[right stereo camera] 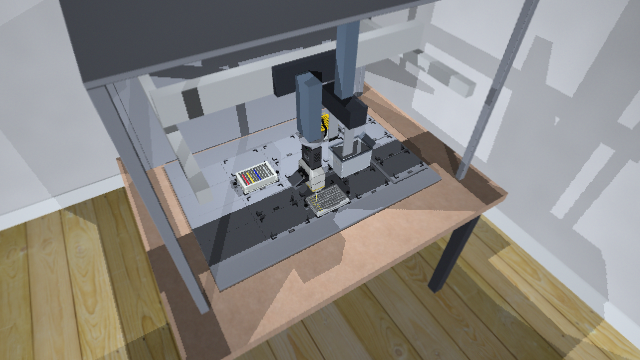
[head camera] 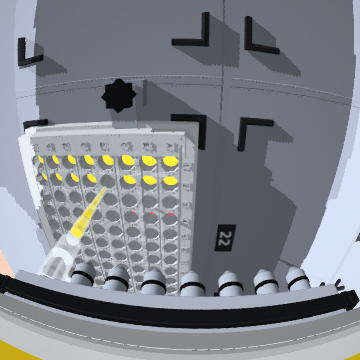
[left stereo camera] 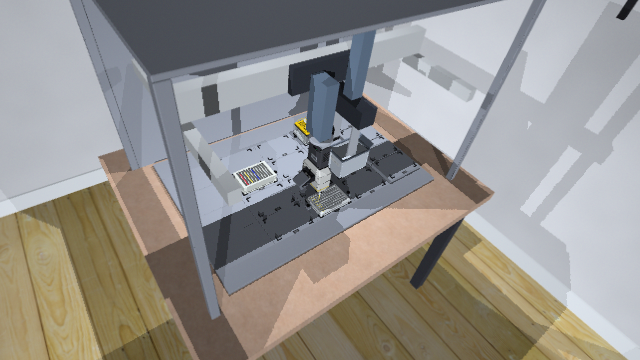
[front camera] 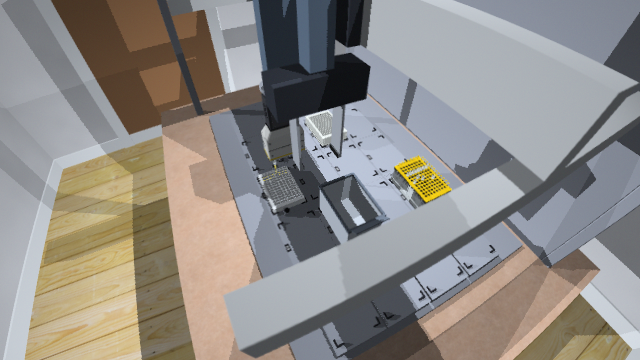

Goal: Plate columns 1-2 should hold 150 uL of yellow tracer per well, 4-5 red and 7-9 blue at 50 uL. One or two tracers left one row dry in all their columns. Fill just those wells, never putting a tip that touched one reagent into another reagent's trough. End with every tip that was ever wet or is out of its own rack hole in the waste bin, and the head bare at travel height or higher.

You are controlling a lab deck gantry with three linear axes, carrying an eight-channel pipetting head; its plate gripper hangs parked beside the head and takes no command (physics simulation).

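The plate (front camera: 283,190) (head camera: 188,200) (left stereo camera: 330,201) (right stereo camera: 327,201) shows yellow in column 1 and most of column 2; well D2 (head camera: 107,181) looks dark. Thin red slivers show in column 4, rows A to C. The pipetting head (front camera: 282,142) (left stereo camera: 322,177) (right stereo camera: 315,178) is over the plate. One tip (head camera: 80,226), holding yellow liquid, is on its leftmost channel in the head view, its end near D2; its exact height is unclear. Seven nozzles are bare. The reagent troughs (front camera: 325,126) (left stereo camera: 256,176) (right stereo camera: 256,176) hold red, yellow and blue. The parked plate gripper (front camera: 318,161) is open and empty.
The grey waste bin (front camera: 332,215) (left stereo camera: 350,166) (right stereo camera: 353,165) stands beside the plate. The yellow tip rack (front camera: 429,185) (left stereo camera: 301,127) (right stereo camera: 325,121), with some holes empty, stands behind the bin. The gripper's paddles hang near the bin.
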